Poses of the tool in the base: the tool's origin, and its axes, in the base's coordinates. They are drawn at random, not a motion.
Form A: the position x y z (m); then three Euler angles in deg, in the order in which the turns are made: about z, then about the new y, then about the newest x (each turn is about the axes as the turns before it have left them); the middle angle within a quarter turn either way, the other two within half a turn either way.
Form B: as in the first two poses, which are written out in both.
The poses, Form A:
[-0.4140, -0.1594, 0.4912, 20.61, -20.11, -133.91]
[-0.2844, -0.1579, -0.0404, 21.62, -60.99, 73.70]
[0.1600, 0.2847, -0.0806, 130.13, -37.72, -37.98]
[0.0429, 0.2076, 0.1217, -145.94, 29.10, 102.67]
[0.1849, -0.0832, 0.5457, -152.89, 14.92, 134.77]
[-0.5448, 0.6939, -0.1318, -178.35, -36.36, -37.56]
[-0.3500, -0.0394, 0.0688, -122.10, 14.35, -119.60]
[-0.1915, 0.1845, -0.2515, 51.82, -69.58, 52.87]
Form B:
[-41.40, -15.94, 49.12, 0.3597, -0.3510, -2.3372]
[-28.44, -15.79, -4.04, 0.3773, -1.0645, 1.2863]
[16.00, 28.47, -8.06, 2.2712, -0.6583, -0.6629]
[4.29, 20.76, 12.17, -2.5471, 0.5079, 1.7919]
[18.49, -8.32, 54.57, -2.6684, 0.2604, 2.3522]
[-54.48, 69.39, -13.18, -3.1128, -0.6346, -0.6555]
[-35.00, -3.94, 6.88, -2.1310, 0.2505, -2.0874]
[-19.15, 18.45, -25.15, 0.9044, -1.2144, 0.9228]

